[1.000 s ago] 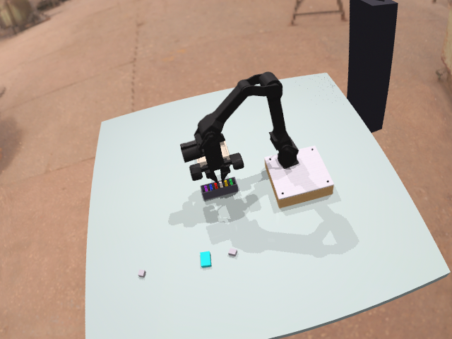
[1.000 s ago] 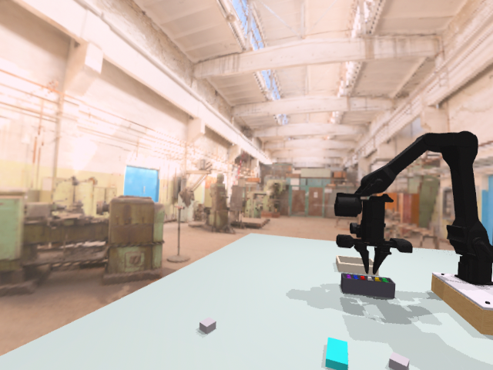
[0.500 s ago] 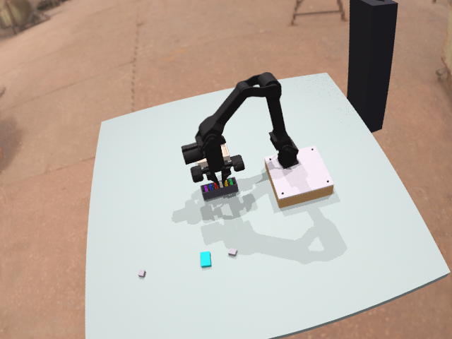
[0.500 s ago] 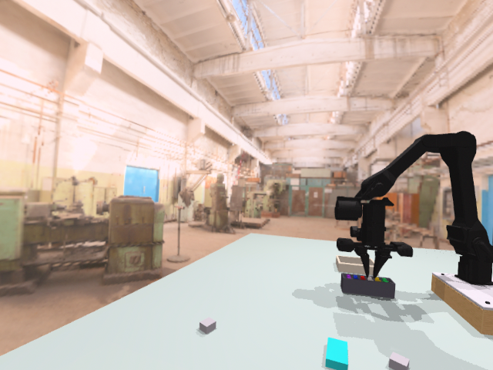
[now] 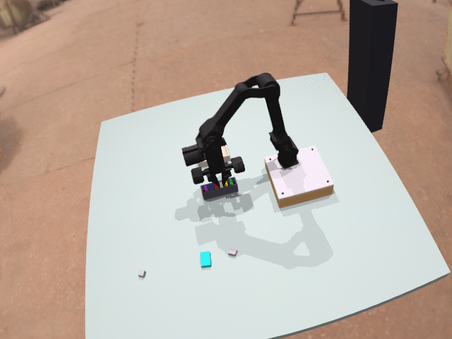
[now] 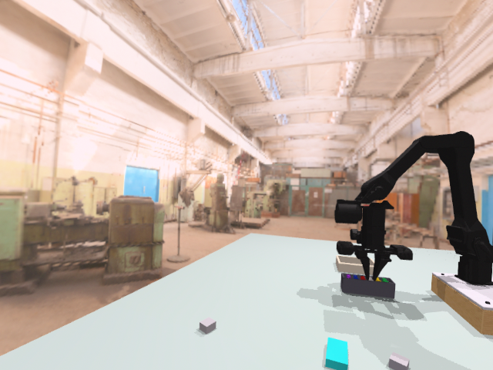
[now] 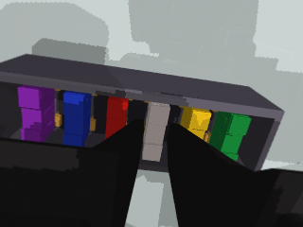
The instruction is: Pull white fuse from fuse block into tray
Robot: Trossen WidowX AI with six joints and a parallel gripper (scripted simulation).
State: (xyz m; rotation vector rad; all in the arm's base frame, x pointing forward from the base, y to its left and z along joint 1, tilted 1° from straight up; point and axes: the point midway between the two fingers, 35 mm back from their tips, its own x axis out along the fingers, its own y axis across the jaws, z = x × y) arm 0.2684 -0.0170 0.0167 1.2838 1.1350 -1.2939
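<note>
The tray lies 20 cm to the right of my gripper tip, 3 cm below it and 2 cm behind it. From my gripper tip the other things lie so: cyan block (27 cm to the left, 15 cm ahead, 3 cm below); white fuse (1 cm below).
</note>
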